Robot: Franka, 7 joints.
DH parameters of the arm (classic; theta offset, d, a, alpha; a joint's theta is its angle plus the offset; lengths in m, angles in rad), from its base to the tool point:
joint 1: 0 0.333 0 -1.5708
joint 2: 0 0 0 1.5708
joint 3: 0 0.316 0.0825 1.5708
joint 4: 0 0 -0.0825 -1.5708
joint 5: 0 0.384 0 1.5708
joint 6: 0 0 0.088 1.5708
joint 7: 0 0.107 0 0
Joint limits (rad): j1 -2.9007..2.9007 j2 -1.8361..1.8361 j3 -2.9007..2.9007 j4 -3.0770..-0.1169 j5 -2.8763..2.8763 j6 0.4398..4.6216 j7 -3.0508..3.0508
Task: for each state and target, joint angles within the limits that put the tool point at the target. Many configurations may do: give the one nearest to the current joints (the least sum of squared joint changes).
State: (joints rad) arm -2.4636 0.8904 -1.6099 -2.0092 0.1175 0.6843 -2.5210
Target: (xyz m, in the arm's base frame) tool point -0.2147 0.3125 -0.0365
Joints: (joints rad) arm -2.9007 1.7509 -0.9013 -1.7522 0.3529 1.1527 -2.5210
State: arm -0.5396 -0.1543 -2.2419 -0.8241 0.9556 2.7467 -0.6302
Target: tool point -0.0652 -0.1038 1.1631
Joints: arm -0.4871 0.2281 -2.2695 -0.5303 0.9917 3.1217 -0.6302
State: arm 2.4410 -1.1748 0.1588 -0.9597 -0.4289 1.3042 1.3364
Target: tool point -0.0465 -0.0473 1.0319
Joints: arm 2.4044 -0.7829 0.2294 -1.1005 -0.4048 1.3784 1.3364
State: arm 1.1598 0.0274 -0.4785 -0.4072 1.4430 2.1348 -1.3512
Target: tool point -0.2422 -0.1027 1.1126
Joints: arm 0.6481 -0.4156 -0.2701 -0.1169 1.5337 1.8039 -1.3512
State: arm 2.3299 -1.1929 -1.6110 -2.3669 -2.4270 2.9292 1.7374
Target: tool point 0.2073 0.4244 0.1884
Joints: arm 2.7561 -1.3529 -1.9326 -2.3212 -2.4382 2.7732 1.7374
